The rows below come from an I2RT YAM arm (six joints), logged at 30 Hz.
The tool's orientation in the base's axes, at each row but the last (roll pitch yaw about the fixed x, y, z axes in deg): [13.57, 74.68, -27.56]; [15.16, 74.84, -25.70]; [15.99, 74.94, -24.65]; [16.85, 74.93, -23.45]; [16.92, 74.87, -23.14]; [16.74, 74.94, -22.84]
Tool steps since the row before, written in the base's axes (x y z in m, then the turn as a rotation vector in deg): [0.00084, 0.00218, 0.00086, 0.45, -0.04, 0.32]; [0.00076, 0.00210, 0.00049, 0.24, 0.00, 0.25]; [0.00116, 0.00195, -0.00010, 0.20, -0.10, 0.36]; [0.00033, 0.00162, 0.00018, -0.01, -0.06, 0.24]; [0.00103, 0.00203, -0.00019, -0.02, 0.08, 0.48]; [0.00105, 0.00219, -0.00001, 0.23, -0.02, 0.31]
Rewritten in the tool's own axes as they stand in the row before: [-0.00090, 0.00225, -0.00057, -0.20, 0.28, 0.43]; [-0.00053, 0.00212, -0.00067, -0.18, 0.17, 0.24]; [0.00016, 0.00223, -0.00042, -0.29, 0.08, 0.30]; [-0.00026, 0.00147, -0.00074, -0.23, -0.03, 0.09]; [0.00022, 0.00220, -0.00057, -0.48, 0.09, 0.05]; [0.00004, 0.00236, -0.00059, -0.24, 0.15, 0.26]
